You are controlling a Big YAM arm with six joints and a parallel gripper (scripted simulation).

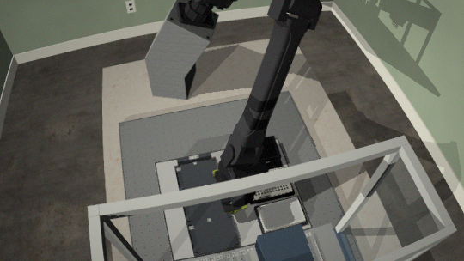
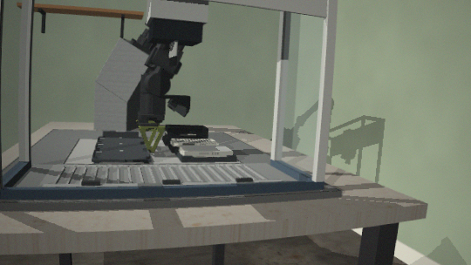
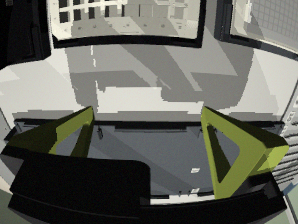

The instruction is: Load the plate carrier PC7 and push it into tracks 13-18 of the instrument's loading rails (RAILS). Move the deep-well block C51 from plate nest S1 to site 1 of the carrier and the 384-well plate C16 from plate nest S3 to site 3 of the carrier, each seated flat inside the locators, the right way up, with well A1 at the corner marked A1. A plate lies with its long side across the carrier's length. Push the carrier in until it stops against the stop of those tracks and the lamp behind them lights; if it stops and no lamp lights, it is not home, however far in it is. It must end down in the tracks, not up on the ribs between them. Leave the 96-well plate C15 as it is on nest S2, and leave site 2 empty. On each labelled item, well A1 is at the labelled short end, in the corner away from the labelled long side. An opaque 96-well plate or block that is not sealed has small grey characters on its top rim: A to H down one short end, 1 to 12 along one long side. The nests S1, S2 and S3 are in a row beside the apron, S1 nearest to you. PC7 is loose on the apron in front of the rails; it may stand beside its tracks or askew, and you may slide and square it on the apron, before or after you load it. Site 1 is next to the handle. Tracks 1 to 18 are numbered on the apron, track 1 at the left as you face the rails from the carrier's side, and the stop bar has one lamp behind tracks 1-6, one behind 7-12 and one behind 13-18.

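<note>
The white block lies 90 mm ahead of my hand, 140 mm to the left of it and 10 mm above it. From my hand the other things lie so: white frame bar: 200 mm ahead, 10 mm to the left, 460 mm above; nest S1: 130 mm behind, 120 mm to the left, 10 mm below; dark carrier PC7: 80 mm to the right.
</note>
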